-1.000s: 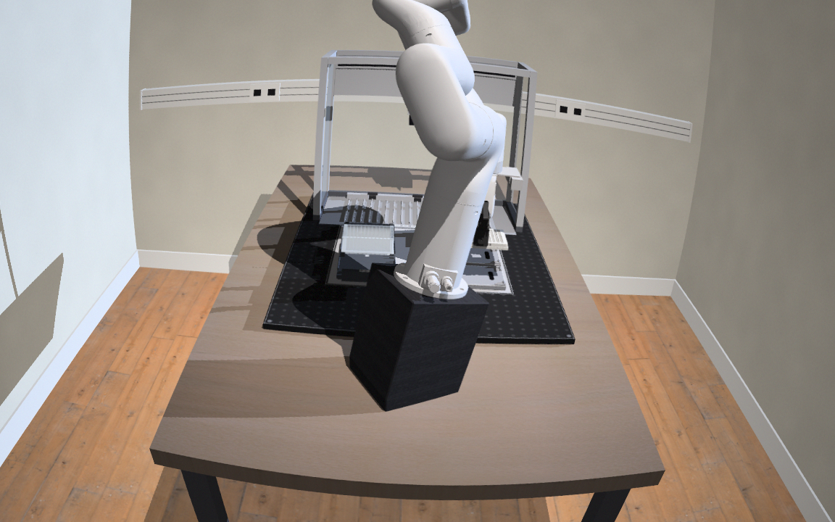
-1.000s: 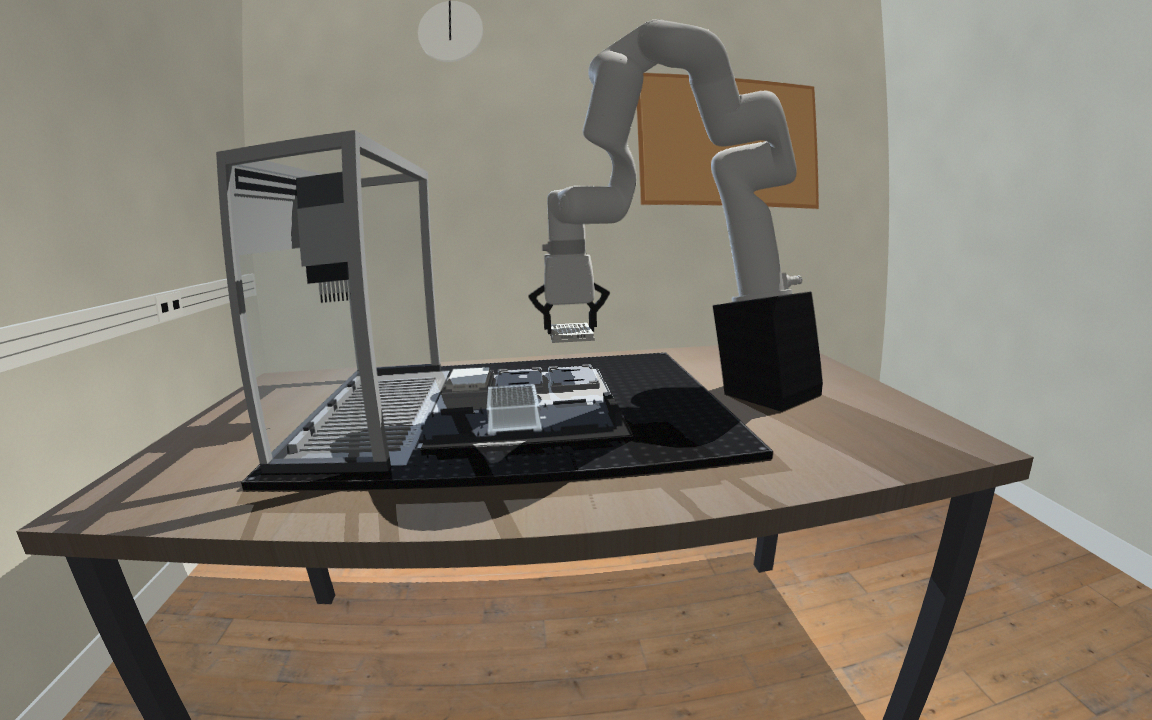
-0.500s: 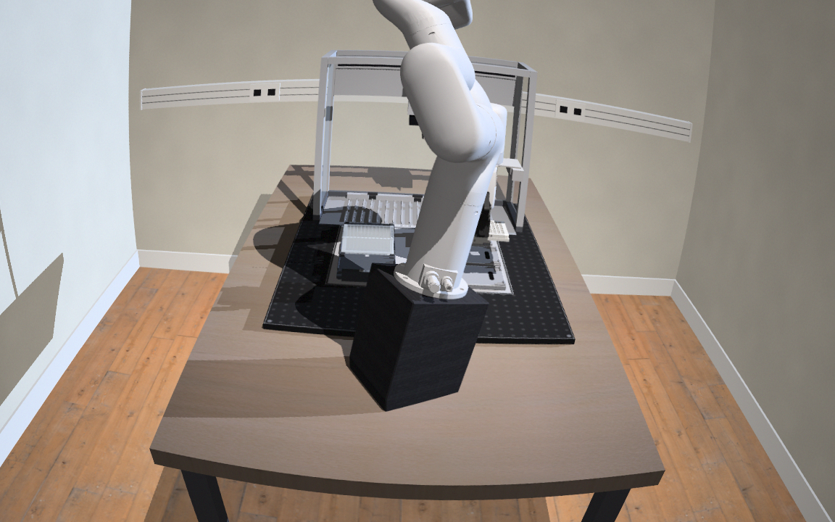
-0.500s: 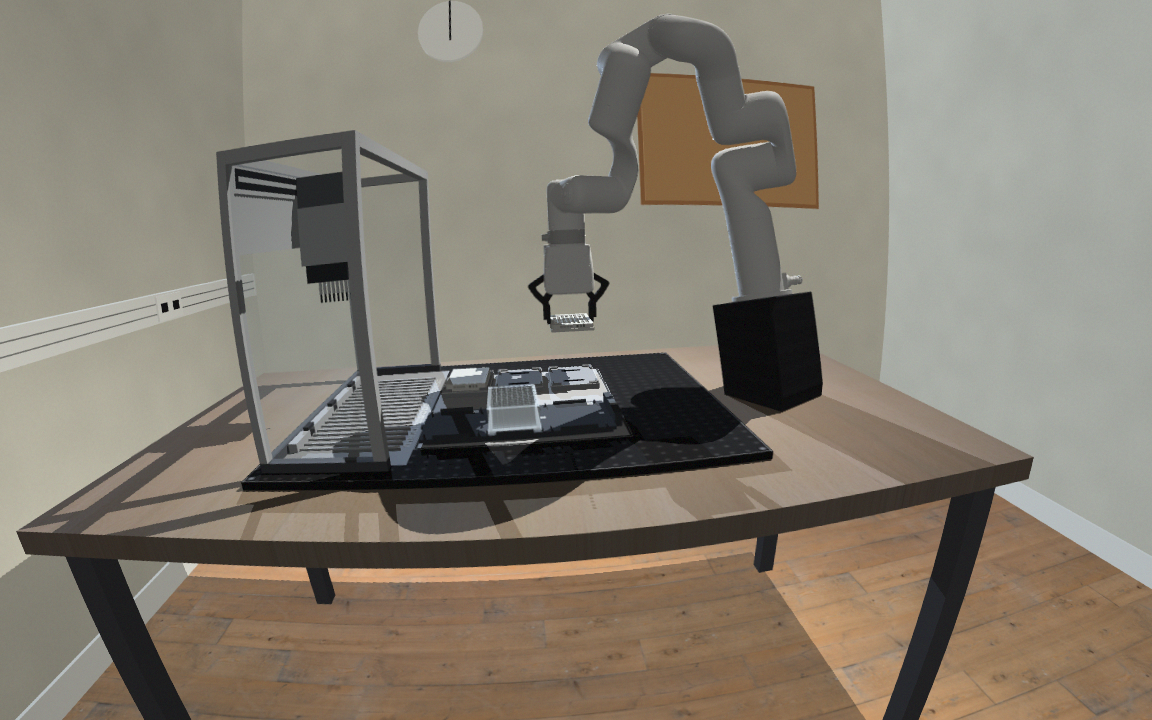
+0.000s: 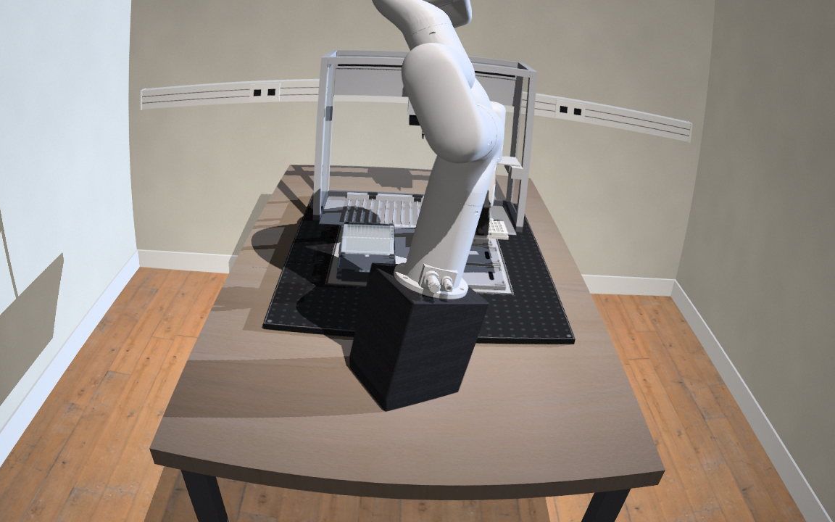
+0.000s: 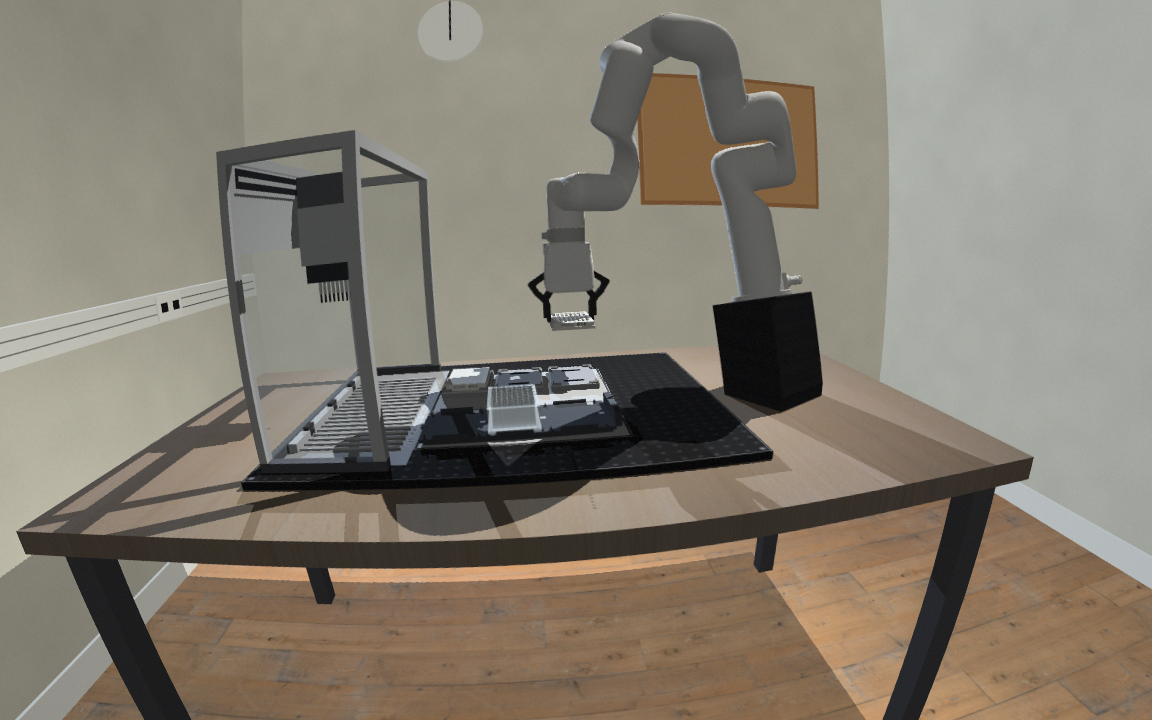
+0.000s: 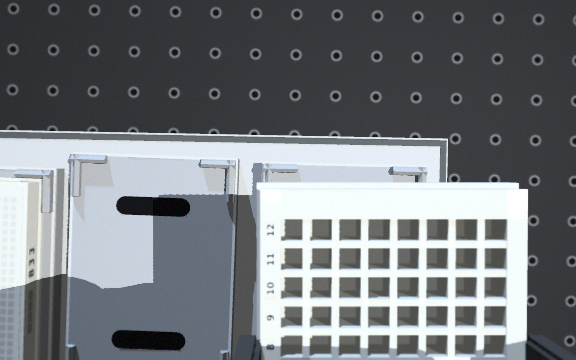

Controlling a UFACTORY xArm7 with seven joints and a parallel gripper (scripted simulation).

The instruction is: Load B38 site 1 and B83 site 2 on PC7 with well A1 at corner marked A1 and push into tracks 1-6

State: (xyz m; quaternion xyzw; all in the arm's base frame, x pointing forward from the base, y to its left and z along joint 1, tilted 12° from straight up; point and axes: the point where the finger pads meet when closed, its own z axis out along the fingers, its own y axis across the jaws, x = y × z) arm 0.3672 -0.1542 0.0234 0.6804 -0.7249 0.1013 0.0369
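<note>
My hand is 140 mm short of the plate carrier PC7, 240 mm to the right of it and 130 mm above it. The rest, counted from my hand: 96-well plate B38 (10 mm below); nest S1 (140 mm below); nest S2 (110 mm ahead, 20 mm to the right, 140 mm below).
</note>
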